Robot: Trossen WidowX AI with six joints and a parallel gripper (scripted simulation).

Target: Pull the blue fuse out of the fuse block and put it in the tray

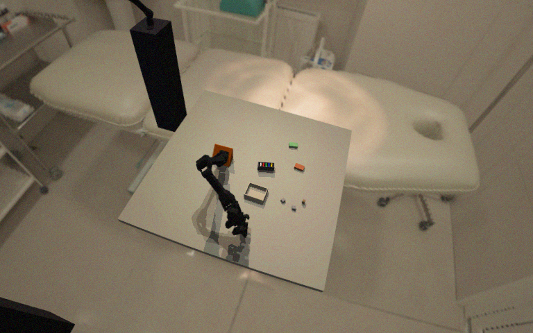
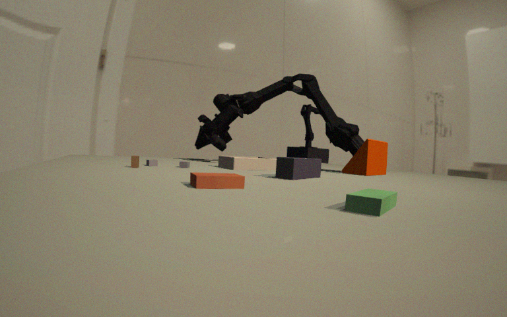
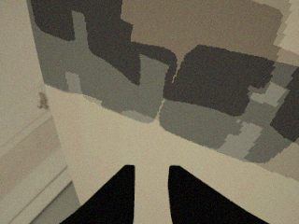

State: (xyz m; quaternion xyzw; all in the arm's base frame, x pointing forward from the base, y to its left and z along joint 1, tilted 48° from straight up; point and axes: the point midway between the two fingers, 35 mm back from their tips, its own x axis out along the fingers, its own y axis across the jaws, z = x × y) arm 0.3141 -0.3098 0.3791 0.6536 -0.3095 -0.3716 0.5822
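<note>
Right now my gripper tip is 550 mm to the right of the blue fuse, 20 mm past it and 20 mm above it. Also, from my gripper tip: red fuse: 540 mm to the left, 50 mm behind, 20 mm below; white fuse: 530 mm to the left, 70 mm behind, 20 mm below; tray: 320 mm to the left, 50 mm below, 40 mm behind.
</note>
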